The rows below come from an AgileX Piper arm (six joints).
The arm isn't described. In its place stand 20 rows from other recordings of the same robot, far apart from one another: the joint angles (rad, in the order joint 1, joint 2, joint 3, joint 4, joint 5, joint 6), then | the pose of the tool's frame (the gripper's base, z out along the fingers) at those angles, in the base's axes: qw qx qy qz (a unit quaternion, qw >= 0); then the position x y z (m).
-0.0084, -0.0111, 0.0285, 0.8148, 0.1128, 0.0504 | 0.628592 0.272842 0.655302 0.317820 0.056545 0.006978 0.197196
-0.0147, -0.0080, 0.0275, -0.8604, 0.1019, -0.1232 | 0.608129 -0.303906 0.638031 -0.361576 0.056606 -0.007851 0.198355
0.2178, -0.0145, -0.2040, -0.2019, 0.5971, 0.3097 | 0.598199 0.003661 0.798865 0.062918 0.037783 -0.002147 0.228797
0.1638, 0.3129, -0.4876, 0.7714, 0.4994, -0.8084 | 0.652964 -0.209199 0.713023 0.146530 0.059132 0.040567 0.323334
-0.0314, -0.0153, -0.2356, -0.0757, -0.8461, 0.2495 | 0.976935 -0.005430 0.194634 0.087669 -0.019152 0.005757 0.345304
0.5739, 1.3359, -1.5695, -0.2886, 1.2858, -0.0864 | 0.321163 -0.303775 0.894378 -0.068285 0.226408 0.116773 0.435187
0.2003, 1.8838, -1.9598, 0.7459, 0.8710, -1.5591 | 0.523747 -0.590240 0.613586 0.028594 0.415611 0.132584 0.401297
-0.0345, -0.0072, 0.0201, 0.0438, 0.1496, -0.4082 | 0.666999 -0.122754 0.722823 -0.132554 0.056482 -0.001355 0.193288
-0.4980, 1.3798, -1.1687, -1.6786, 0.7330, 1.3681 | 0.489736 0.297922 0.649186 -0.499959 0.237957 -0.198283 0.396569
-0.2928, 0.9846, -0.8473, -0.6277, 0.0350, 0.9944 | 0.678619 0.244454 0.692393 0.017635 0.208357 -0.064766 0.381890
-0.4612, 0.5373, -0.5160, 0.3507, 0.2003, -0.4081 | 0.646071 0.125541 0.738372 -0.147097 0.106666 -0.046061 0.328070
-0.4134, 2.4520, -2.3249, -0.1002, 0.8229, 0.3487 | 0.344541 0.330557 0.876771 -0.057418 0.503792 -0.228291 0.216048
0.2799, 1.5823, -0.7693, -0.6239, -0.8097, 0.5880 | 0.637951 -0.204392 0.683621 0.289663 0.303110 0.127180 0.253293
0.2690, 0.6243, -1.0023, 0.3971, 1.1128, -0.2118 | 0.430812 -0.209675 0.852340 0.209652 0.066233 0.051004 0.402319
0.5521, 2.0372, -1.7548, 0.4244, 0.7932, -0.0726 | 0.228423 -0.194071 0.921358 0.247506 0.380122 0.265516 0.260451
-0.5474, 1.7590, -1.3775, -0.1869, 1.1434, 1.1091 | 0.087815 0.709634 0.695999 -0.065532 0.290517 -0.195101 0.252680
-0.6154, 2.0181, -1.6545, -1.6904, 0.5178, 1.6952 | 0.518197 0.375664 0.670094 -0.375929 0.367540 -0.314614 0.297230
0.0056, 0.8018, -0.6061, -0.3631, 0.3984, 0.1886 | 0.510564 -0.029987 0.853968 -0.095727 0.162894 -0.011627 0.305604
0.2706, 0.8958, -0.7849, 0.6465, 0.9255, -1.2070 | 0.394178 -0.530839 0.737628 0.136891 0.140753 0.084495 0.324331
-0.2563, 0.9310, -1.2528, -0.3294, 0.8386, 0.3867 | 0.542239 0.237303 0.795987 -0.126761 0.154046 -0.063001 0.457932
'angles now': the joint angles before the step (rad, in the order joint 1, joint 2, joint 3, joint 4, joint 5, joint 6). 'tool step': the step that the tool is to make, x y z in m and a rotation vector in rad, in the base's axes. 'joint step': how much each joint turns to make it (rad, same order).
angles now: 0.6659, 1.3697, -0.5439, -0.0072, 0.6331, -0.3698
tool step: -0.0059, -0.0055, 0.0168, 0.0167, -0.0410, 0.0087
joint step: 0.0014, -0.0874, -0.0028, -0.0160, 0.0476, 0.0024
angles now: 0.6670, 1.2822, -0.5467, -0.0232, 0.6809, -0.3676
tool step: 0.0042, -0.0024, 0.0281, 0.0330, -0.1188, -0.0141
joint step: 0.0001, -0.0858, -0.0481, -0.0762, 0.0224, 0.0575
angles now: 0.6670, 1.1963, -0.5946, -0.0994, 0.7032, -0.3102
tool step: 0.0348, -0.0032, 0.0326, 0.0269, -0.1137, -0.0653
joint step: -0.0982, 0.0276, -0.1411, -0.0415, 0.0039, -0.0162
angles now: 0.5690, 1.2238, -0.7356, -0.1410, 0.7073, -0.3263
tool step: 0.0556, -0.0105, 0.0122, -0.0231, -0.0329, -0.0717
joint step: -0.1480, 0.1472, -0.1697, 0.0046, -0.0034, -0.0878
